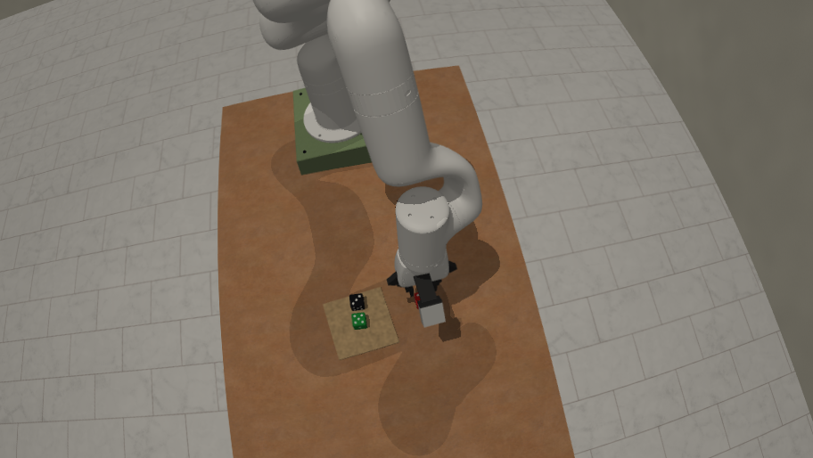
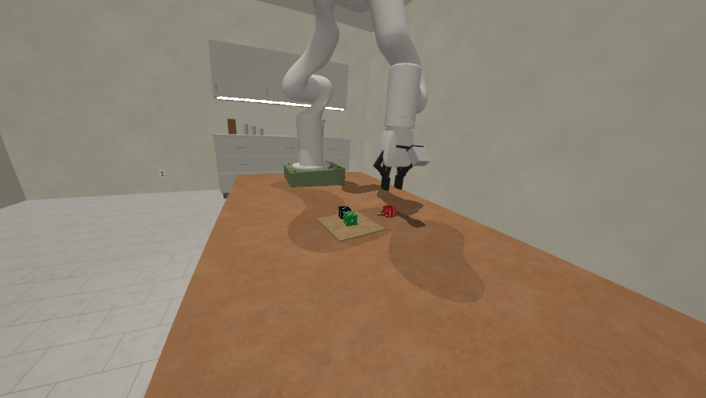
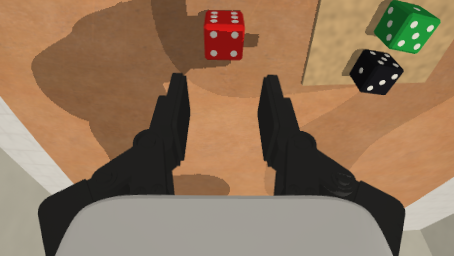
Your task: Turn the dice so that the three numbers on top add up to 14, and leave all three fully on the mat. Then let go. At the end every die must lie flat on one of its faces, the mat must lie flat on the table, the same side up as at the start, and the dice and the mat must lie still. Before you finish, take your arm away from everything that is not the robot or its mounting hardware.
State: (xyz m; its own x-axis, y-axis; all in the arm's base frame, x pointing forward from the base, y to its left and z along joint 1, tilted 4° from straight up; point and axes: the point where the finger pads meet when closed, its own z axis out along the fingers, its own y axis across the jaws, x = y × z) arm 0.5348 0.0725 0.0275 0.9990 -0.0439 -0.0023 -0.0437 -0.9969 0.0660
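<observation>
My gripper is now 90 mm above the red die. Also, from my hand: black die (30 mm behind, 140 mm to the right, 90 mm below); green die (10 mm ahead, 150 mm to the right, 90 mm below); tan square mat (10 mm ahead, 150 mm to the right, 100 mm below).
</observation>
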